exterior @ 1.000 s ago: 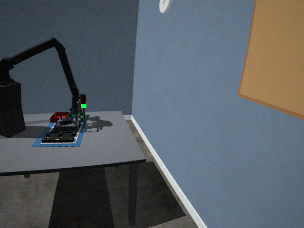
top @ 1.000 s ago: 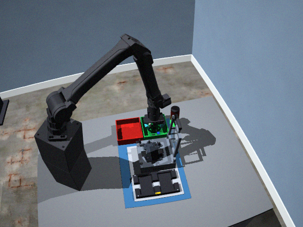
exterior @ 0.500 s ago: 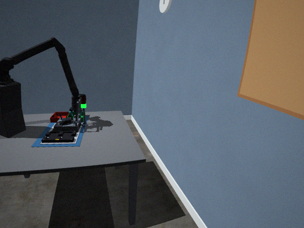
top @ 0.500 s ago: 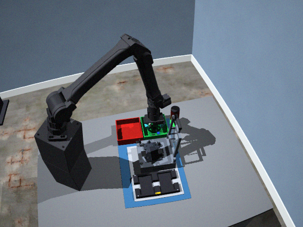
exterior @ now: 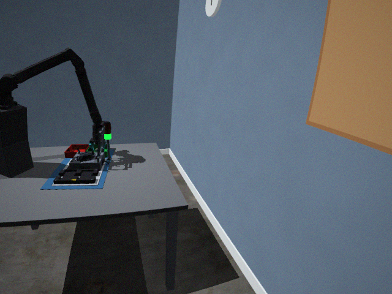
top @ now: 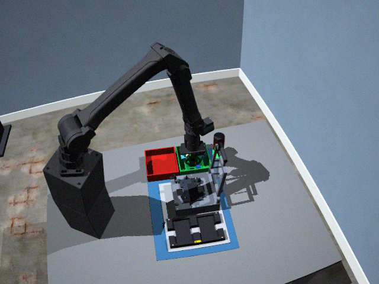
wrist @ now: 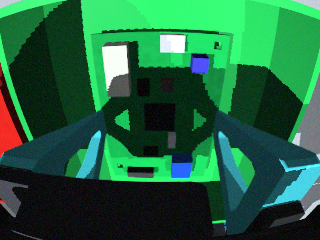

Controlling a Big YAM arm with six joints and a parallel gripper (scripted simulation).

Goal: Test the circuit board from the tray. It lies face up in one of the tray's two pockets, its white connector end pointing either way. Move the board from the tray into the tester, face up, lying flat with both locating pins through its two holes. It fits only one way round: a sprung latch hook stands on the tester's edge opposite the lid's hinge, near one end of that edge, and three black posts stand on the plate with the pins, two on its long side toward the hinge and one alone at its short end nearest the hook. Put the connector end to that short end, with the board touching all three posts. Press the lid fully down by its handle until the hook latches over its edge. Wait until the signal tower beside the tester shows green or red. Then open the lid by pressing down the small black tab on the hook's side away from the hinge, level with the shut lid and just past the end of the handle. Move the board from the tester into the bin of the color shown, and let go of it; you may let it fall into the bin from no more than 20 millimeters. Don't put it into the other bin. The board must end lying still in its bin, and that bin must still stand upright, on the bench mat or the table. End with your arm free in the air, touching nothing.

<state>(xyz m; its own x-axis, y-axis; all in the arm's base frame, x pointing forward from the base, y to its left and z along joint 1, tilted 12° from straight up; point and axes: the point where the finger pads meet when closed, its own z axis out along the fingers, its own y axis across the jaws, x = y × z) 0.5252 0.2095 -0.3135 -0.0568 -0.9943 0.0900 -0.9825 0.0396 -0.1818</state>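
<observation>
The green bin is right at my hand. Also, from my hand: red bin 150 mm behind, 10 mm to the left; then green circuit board right at my hand; then black latch hook 110 mm behind, 130 mm to the right, 70 mm above.
</observation>
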